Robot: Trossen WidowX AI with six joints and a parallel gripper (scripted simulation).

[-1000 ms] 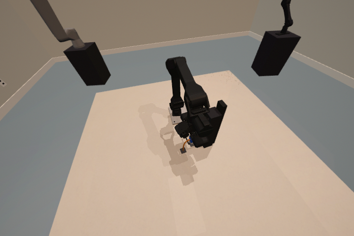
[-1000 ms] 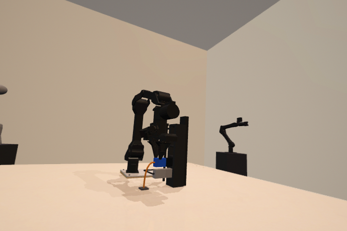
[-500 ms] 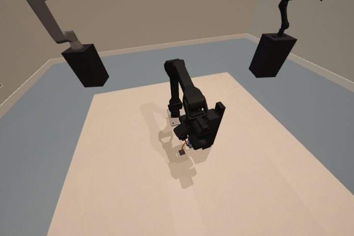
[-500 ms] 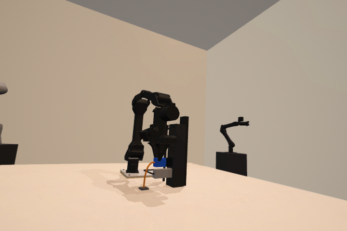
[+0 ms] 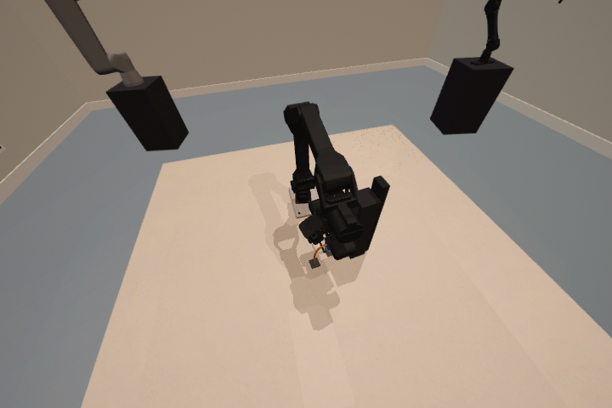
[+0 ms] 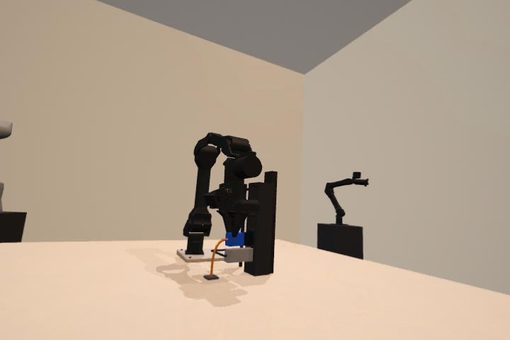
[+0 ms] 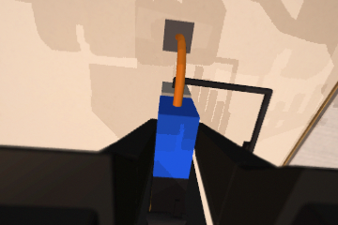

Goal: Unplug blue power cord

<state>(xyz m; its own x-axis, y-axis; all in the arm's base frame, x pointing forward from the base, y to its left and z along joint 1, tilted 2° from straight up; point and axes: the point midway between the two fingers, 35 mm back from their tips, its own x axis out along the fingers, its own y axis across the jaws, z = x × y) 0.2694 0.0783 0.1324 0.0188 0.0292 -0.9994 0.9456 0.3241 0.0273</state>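
Now: gripper tip 2 cm short of the dark anchor, 5 cm to the left of it and 10 cm above it. The rest, counted from my gripper tip: black power strip 3 cm behind, 10 cm to the left, 3 cm above; then blue plug 1 cm behind, 3 cm to the left.
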